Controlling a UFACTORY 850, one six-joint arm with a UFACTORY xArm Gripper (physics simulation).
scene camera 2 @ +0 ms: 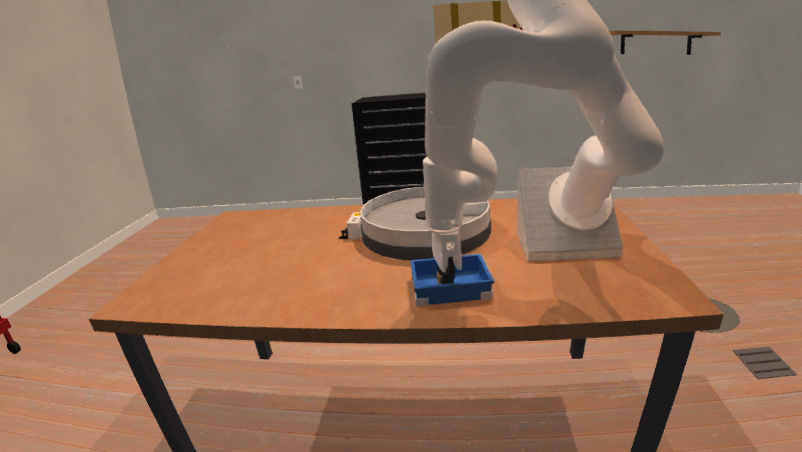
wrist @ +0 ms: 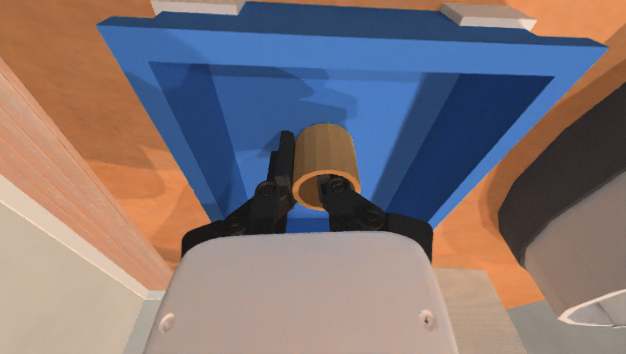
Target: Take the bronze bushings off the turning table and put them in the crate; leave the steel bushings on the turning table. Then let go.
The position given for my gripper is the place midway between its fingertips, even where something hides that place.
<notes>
I see my gripper (scene camera 2: 446,289), a blue crate (scene camera 2: 473,282) and a round grey turning table (scene camera 2: 393,225).
My gripper shows as well in the wrist view (wrist: 307,145). The blue crate is seen too in the wrist view (wrist: 432,102). The round grey turning table is seen too in the wrist view (wrist: 556,218).
</notes>
